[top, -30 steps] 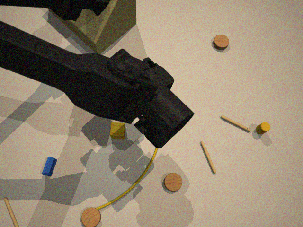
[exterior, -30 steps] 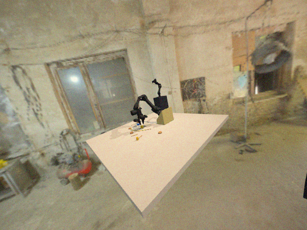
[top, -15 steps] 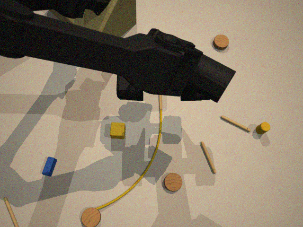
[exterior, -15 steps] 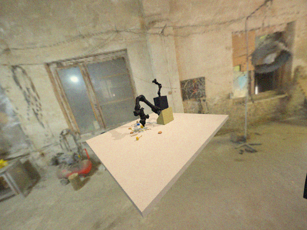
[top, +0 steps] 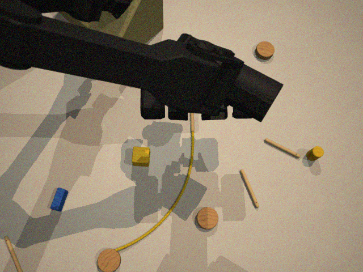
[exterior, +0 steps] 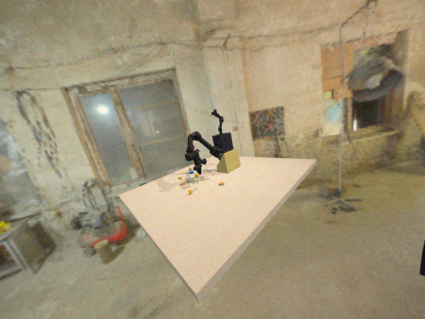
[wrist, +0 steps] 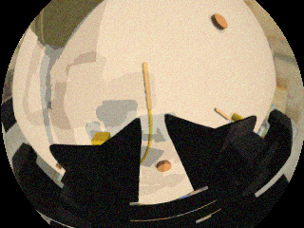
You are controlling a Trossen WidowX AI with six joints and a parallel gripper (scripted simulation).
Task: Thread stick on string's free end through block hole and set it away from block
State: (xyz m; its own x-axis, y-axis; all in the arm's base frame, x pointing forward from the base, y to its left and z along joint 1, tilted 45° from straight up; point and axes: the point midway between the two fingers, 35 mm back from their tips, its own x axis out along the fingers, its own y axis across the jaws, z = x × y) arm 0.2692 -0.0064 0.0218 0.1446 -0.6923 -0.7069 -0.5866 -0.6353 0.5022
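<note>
Right now my gripper tip is 1 cm past the thin wooden stick, 1 cm to the right of it and 6 cm above it. From my gripper tip the other things lie so: yellow block 1 cm behind, 12 cm to the right, 4 cm below; then yellow cylinder 19 cm ahead, 16 cm to the left, 4 cm below; then blue block 4 cm behind, 29 cm to the right, 5 cm below.
</note>
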